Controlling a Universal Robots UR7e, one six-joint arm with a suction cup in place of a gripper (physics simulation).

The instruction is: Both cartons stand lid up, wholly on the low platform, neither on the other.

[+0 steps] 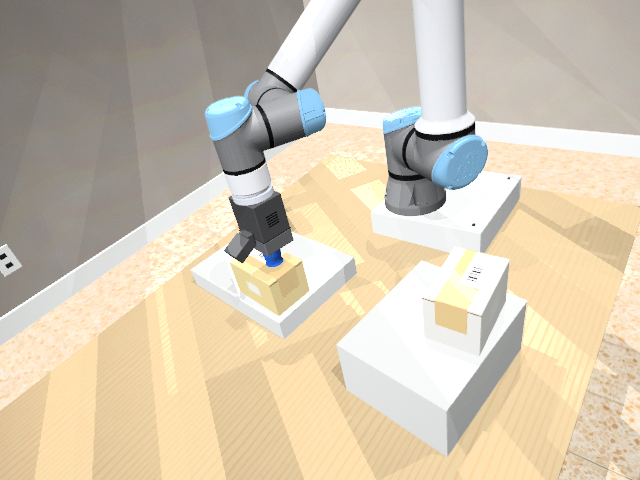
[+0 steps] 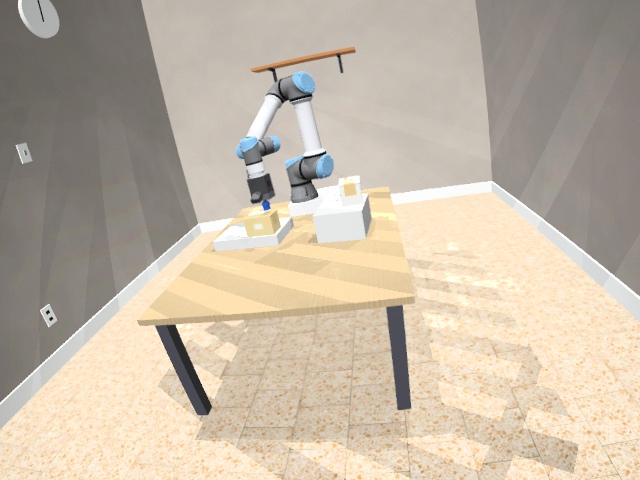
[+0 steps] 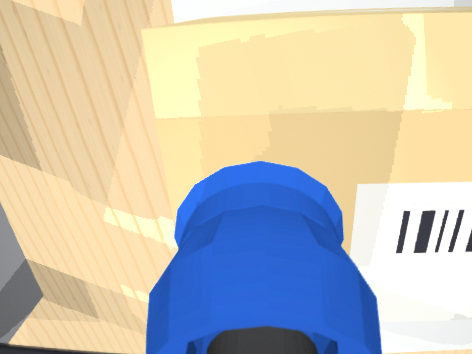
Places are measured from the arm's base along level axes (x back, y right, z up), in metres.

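Pixels of known places: hand, tool point: [image 1: 274, 261] [image 2: 267, 209] [image 3: 258, 239]; arm's base, link origin: [image 1: 415, 200] [image 2: 305, 198].
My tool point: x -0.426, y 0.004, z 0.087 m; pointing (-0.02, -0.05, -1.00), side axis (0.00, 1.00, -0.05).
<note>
For each thing: its top centre in the pictures, then the offset to it from my tool point. Level surfaces: height alone.
- brown carton, top centre: [image 3: 421, 201] [image 1: 264, 261] [image 2: 260, 214] dz -0.018, dx +0.000, dy +0.041 m
- low white platform, top centre: [image 1: 269, 263] [image 2: 253, 228] dz -0.103, dx +0.052, dy +0.128 m
- white carton, top centre: [image 1: 466, 277] [image 2: 349, 180] dz +0.058, dx +0.120, dy -0.351 m
- tall white block, top centre: [image 1: 432, 322] [image 2: 342, 203] dz -0.031, dx +0.081, dy -0.314 m
- wooden table, surface height: dz -0.151 m
A brown carton [image 1: 273, 289] [image 2: 262, 224] [image 3: 305, 95] stands on the low white platform [image 1: 320, 263] [image 2: 232, 240], with its barcode label facing up. My blue suction cup [image 1: 272, 258] [image 2: 266, 205] [image 3: 259, 228] is right over the carton's top, at or just above the surface, beside the label. I cannot tell whether it touches. Nothing hangs from the cup. A white carton [image 1: 465, 305] [image 2: 350, 187] with brown tape stands lid up on the tall white block [image 1: 403, 371] [image 2: 341, 224] to the right.
The arm's base stands on a white plate [image 1: 465, 216] behind the two blocks. All of this is on a wooden table [image 1: 154, 387] [image 2: 289, 284]. A wooden wall shelf [image 2: 305, 59] hangs behind the arm.
</note>
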